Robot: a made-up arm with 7 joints. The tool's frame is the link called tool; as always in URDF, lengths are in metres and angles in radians. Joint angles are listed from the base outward.
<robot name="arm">
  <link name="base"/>
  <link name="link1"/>
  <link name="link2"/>
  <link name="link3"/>
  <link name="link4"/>
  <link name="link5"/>
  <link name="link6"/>
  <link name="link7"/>
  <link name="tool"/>
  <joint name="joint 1" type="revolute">
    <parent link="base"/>
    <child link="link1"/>
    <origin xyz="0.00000 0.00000 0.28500" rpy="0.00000 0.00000 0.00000"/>
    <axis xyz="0 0 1"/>
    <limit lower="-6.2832" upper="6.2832"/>
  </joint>
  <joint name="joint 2" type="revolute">
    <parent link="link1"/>
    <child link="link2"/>
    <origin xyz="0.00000 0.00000 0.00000" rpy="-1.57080 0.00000 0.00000"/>
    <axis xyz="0 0 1"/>
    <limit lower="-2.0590" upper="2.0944"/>
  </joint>
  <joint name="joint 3" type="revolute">
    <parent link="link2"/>
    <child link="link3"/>
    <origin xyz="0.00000 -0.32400 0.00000" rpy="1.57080 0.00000 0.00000"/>
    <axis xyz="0 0 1"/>
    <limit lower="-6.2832" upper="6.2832"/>
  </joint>
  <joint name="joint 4" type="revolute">
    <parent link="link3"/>
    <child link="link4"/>
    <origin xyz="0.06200 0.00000 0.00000" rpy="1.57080 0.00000 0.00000"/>
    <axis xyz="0 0 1"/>
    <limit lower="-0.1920" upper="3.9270"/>
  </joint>
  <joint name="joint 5" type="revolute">
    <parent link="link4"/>
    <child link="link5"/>
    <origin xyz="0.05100 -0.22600 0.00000" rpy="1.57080 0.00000 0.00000"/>
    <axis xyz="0 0 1"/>
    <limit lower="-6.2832" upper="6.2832"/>
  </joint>
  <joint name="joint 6" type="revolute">
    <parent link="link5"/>
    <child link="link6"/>
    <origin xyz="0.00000 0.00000 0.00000" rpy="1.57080 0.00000 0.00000"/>
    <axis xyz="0 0 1"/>
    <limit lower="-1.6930" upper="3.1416"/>
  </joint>
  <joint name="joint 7" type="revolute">
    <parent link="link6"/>
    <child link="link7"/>
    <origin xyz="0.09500 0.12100 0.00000" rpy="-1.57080 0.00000 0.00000"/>
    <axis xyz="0 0 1"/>
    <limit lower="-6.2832" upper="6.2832"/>
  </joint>
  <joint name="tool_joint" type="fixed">
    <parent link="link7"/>
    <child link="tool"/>
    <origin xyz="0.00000 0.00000 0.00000" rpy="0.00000 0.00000 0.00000"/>
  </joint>
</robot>
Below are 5 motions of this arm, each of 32 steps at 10 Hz.
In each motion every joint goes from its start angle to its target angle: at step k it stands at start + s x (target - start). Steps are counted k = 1, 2, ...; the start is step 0. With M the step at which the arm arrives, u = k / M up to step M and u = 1 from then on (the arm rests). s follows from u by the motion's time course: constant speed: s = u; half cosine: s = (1 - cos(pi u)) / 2; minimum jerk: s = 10 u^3 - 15 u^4 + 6 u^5.
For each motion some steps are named. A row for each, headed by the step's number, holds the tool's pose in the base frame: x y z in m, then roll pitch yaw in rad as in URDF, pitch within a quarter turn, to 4 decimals.
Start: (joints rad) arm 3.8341 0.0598 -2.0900 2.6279 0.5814 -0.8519 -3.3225
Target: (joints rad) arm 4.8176 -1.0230 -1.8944 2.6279 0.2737 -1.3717 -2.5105
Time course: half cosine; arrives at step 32
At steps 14, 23, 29, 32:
14: 0.1536 0.2279 0.8137 0.6131 -0.5568 2.4016
23: 0.0648 0.4361 0.6400 0.9293 -0.7766 2.6394
29: -0.0090 0.4816 0.5585 1.0587 -0.8420 2.6799
32: -0.0198 0.4856 0.5473 1.0761 -0.8495 2.6835

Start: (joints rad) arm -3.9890 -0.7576 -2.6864 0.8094 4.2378 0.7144 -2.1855
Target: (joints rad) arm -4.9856 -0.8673 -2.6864 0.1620 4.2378 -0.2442 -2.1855
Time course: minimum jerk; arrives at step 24
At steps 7, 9, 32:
7: 0.2784 -0.1322 0.1206 -2.8329 -0.0526 -2.7594
9: 0.2426 -0.1259 0.1240 -3.0095 -0.0250 -2.8393
32: 0.1294 -0.0758 0.2509 2.2096 0.1276 2.6940

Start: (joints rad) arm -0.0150 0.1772 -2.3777 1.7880 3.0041 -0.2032 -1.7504
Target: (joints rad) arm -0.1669 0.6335 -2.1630 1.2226 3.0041 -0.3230 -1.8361
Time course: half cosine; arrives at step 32
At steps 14, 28, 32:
14: -0.1788 -0.2623 0.6127 -1.5780 -0.6162 2.2790
28: -0.1185 -0.2485 0.5261 -1.9036 -0.8852 2.3785
32: -0.1152 -0.2465 0.5199 -1.9314 -0.9030 2.3887

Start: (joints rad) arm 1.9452 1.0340 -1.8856 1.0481 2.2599 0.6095 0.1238
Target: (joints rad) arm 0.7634 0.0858 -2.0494 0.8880 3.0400 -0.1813 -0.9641
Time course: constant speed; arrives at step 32
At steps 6, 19, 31, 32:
6: 0.3605 0.0679 0.4998 -1.6679 0.0091 -1.5869
19: 0.2530 -0.1944 0.4497 -1.8623 0.1949 -2.4816
31: 0.0832 -0.2647 0.3700 -2.3748 0.2505 3.0857
32: 0.0709 -0.2640 0.3643 -2.4250 0.2534 3.0362

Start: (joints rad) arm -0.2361 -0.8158 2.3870 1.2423 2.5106 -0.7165 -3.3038
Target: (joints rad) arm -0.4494 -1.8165 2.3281 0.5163 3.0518 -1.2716 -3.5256
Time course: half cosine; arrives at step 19
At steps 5, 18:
5: -0.1234 0.2696 0.2663 2.3512 0.8218 2.5583
18: -0.0803 0.1032 0.2188 0.5915 0.5956 -0.2054

